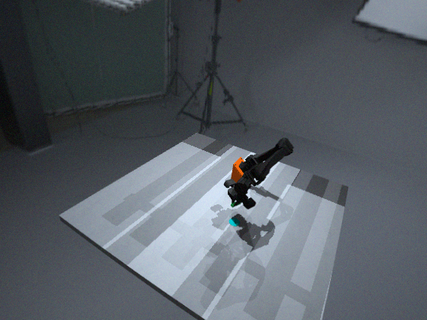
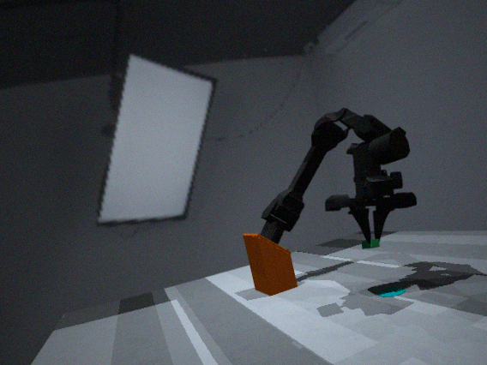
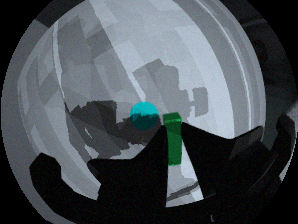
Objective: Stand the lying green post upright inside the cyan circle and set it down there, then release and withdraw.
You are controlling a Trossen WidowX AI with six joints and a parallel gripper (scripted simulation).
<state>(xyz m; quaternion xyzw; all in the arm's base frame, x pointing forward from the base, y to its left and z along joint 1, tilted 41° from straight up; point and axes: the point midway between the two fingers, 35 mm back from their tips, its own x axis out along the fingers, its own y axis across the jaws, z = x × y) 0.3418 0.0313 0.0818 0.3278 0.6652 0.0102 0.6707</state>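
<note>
The cyan circle lies 20 mm to the left of my gripper tip and 120 mm below it. Round my gripper tip: green post 20 mm behind, 10 mm to the left.
</note>
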